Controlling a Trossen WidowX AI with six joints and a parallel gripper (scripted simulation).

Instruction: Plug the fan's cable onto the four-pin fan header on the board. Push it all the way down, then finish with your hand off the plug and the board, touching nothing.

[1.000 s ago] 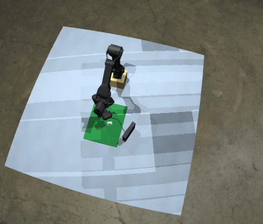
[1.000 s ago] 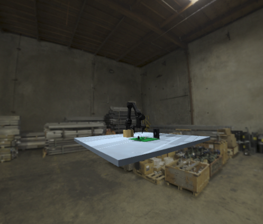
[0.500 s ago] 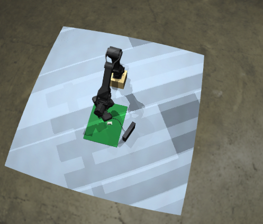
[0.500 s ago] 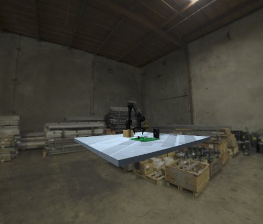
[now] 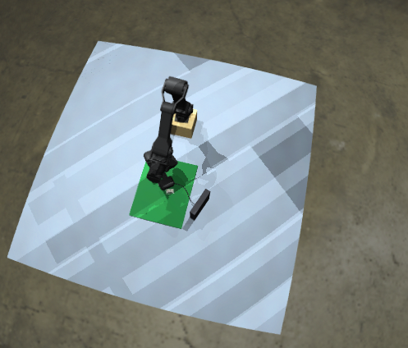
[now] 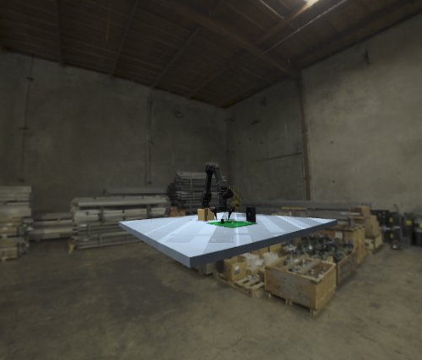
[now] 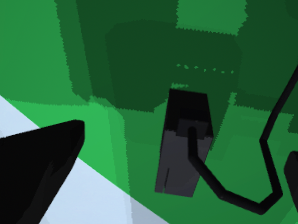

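Now: the black plug 10 mm to the right of my gripper tip and 10 mm below it. From my gripper tip the other things lie so: green board (50 mm ahead, 40 mm to the left, 40 mm below); then fan (100 mm ahead, 200 mm to the left, 30 mm above).
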